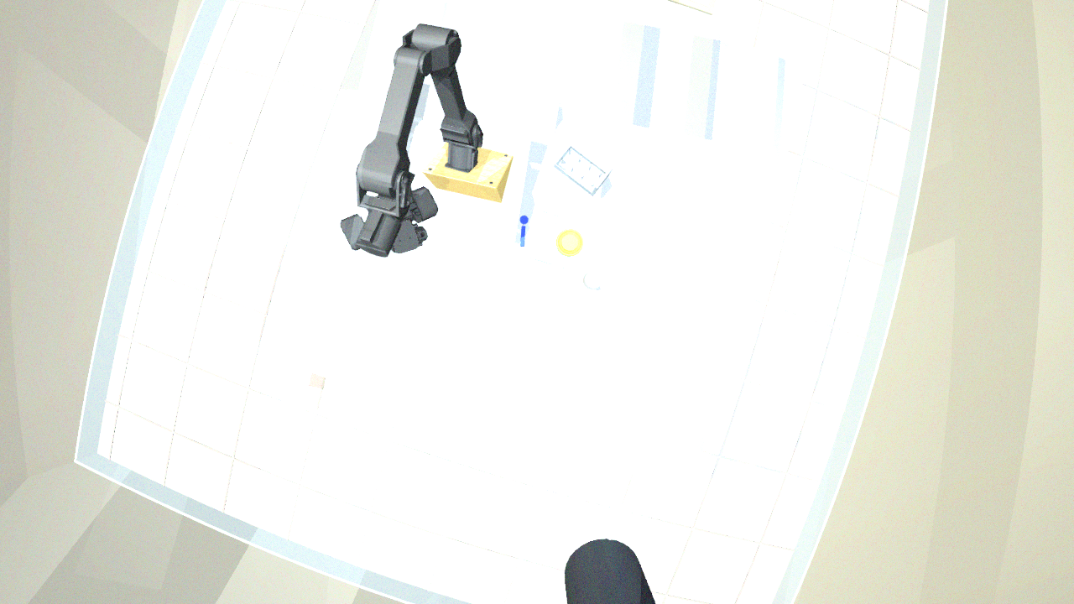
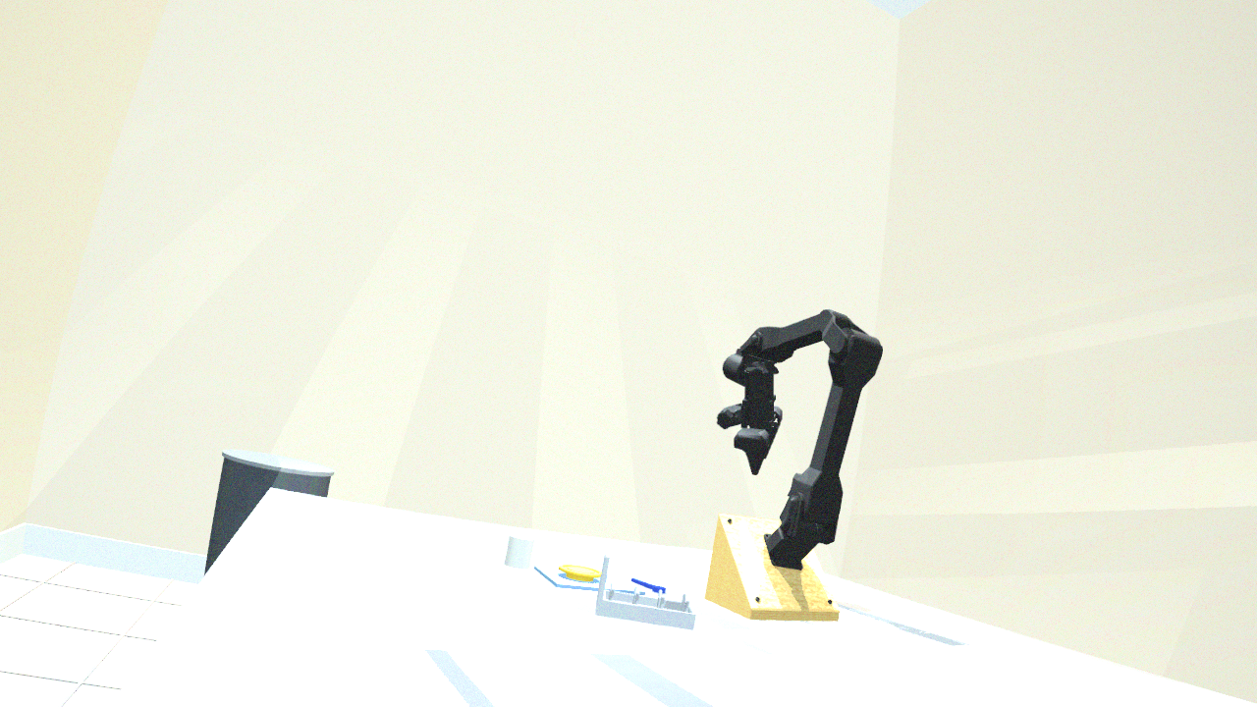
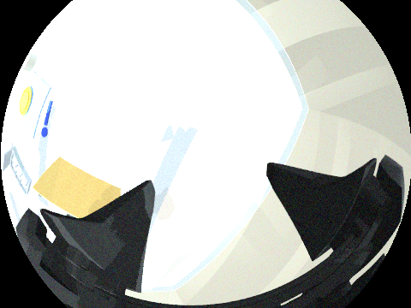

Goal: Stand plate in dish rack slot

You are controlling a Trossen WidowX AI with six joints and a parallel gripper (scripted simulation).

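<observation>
My gripper tip is now 390 mm short of the yellow plate, 220 mm above it and 130 mm to the right of it. From my gripper tip the other things lie so: white cup: 470 mm ahead, 210 mm below, 50 mm to the left; then blue spoon: 260 mm ahead, 230 mm below, 130 mm to the left; then pale grey dish rack: 360 mm ahead, 330 mm to the left, 210 mm below.
</observation>
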